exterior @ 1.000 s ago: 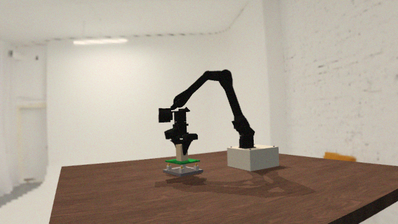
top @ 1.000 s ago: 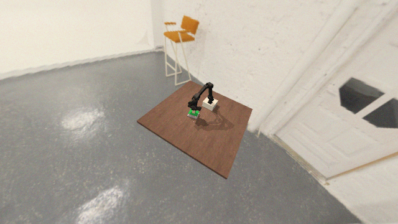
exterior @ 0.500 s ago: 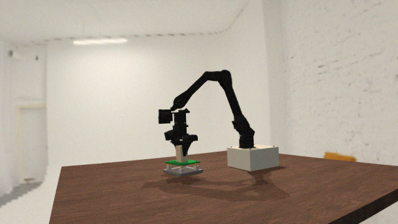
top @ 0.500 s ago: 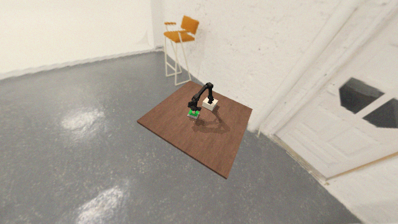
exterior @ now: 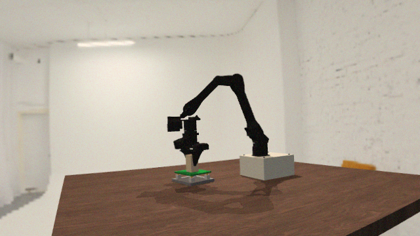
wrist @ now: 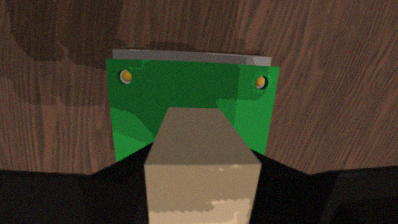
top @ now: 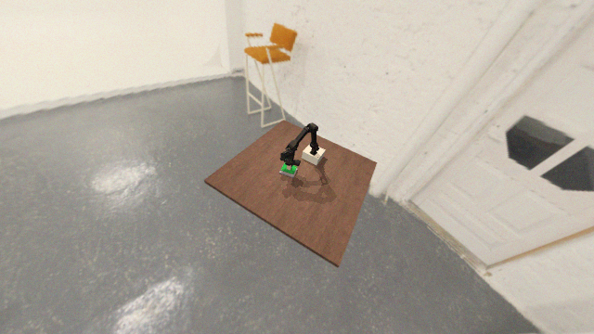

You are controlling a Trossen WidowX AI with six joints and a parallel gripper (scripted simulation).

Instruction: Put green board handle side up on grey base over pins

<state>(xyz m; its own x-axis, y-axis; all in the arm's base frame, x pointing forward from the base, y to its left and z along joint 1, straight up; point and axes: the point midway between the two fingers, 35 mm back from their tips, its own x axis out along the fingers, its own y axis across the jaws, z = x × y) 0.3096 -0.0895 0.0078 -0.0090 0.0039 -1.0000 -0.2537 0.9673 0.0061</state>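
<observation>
Right now the green board is 1 cm below my gripper tip. Round my gripper tip: grey base: 7 cm below.
</observation>
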